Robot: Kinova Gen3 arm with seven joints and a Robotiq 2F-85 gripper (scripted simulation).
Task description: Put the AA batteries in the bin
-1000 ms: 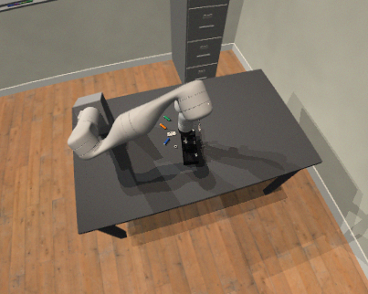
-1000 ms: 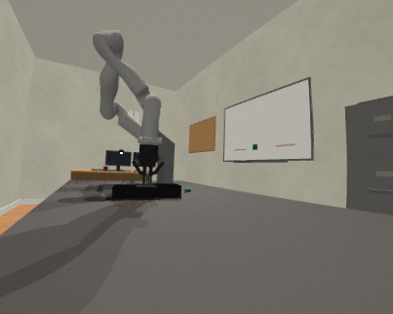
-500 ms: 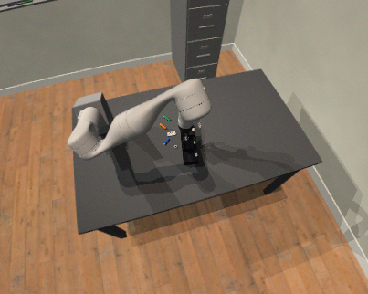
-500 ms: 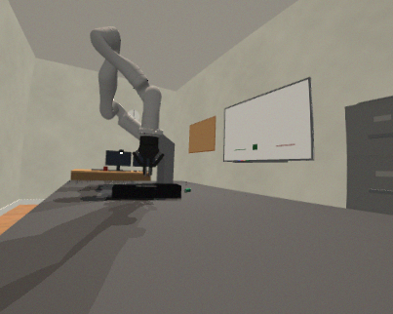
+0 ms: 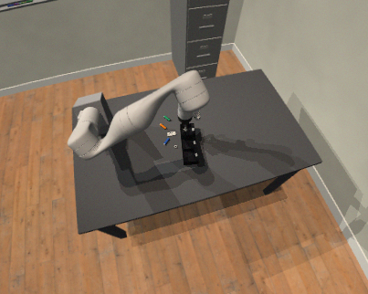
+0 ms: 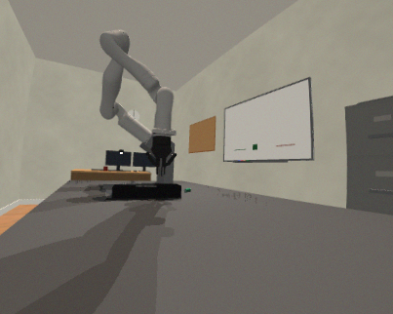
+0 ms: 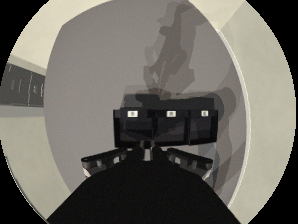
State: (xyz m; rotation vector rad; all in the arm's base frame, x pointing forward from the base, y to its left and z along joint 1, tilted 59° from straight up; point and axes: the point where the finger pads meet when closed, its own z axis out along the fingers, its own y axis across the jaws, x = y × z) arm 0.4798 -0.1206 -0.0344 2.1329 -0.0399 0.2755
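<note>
Right now the orange AA battery is 110 mm to the left of my hand, 110 mm behind it and 90 mm below it. Also, from my hand: black bin: 80 mm below, 60 mm to the right, 20 mm ahead; then grey ring: 90 mm below, 60 mm behind, 50 mm to the right; then white block: 90 mm below, 70 mm behind, 40 mm to the left.
</note>
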